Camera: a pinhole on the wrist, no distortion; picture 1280 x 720 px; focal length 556.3 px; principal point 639.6 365.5 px. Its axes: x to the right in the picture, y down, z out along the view. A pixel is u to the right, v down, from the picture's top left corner.
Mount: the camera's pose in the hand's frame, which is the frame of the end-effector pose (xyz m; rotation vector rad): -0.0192 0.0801 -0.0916 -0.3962 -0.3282 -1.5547
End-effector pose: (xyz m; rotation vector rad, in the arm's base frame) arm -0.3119 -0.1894 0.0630 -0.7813 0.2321 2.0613
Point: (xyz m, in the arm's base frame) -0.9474 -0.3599 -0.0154
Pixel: 182.0 588.2
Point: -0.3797 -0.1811 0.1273
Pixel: 1085.8 394.1
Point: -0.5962 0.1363 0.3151
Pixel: 1006.9 580.1
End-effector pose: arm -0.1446 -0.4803 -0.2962 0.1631 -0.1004 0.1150
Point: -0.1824 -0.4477 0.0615
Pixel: 896.4 375.2
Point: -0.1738 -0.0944 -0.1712
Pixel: 204.0 427.3
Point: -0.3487 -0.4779 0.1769
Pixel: 894.8 200.7
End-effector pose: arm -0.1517 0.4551 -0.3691 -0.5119 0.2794 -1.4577
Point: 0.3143 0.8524 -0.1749
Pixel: 665.3 55.6
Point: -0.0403 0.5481 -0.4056
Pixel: 741.7 59.4
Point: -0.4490 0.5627 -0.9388
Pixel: behind the camera
